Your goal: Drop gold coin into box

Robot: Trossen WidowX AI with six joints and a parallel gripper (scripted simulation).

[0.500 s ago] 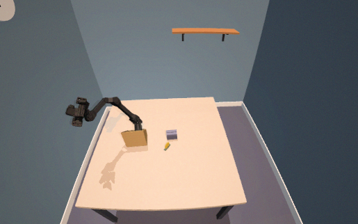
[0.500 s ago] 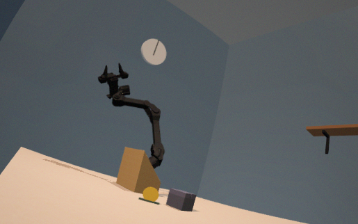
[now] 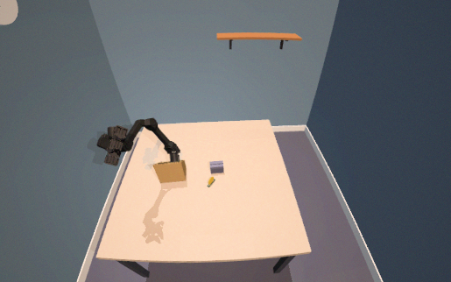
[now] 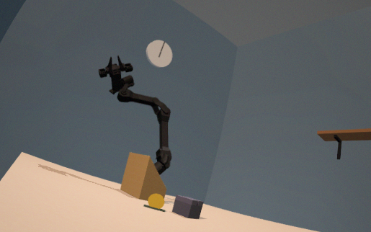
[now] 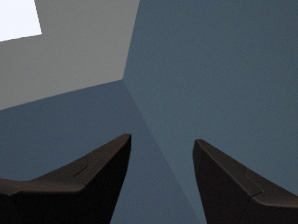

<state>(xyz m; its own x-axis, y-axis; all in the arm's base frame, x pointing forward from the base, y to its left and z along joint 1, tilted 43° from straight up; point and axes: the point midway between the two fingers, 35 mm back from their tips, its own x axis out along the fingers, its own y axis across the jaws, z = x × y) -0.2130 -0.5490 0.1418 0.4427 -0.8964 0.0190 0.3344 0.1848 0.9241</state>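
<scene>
Right now the thin gold coin is 400 mm ahead of my gripper tip, 190 mm to the left of it and 620 mm below it.
</scene>
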